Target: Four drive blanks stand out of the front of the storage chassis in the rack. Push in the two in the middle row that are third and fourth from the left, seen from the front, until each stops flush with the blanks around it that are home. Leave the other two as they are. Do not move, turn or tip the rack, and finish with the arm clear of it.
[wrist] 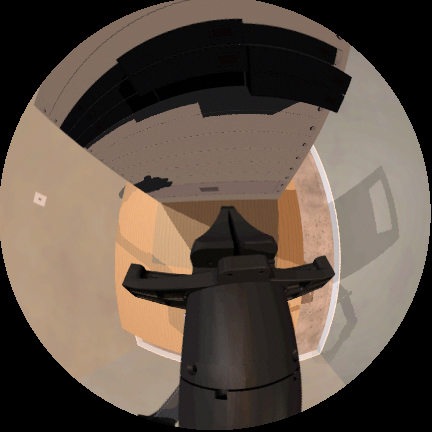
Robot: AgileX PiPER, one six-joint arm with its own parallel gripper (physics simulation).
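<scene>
The rack (pixel 225 147) spans the upper part of the wrist view, with pale panels below the dark storage chassis (pixel 280 36). A dark blank block (pixel 297 72) stands out at the chassis's right side, its end past the rack's edge. Another dark block (pixel 185 65) stands out left of it, across a narrow seam. The blanks are nearly black, so single blanks, rows and columns are hard to tell. My gripper (pixel 226 213) is shut and empty, with its tips together. In the view it lies below the rack's lower panels, apart from the blanks.
A wooden surface (pixel 137 225) lies below the rack, with a speckled strip (pixel 317 225) and a white edge strip (pixel 336 240) at its right. A wall with a small white plate (pixel 40 199) is at the left. A grey wall (pixel 385 125) with shadows is at the right.
</scene>
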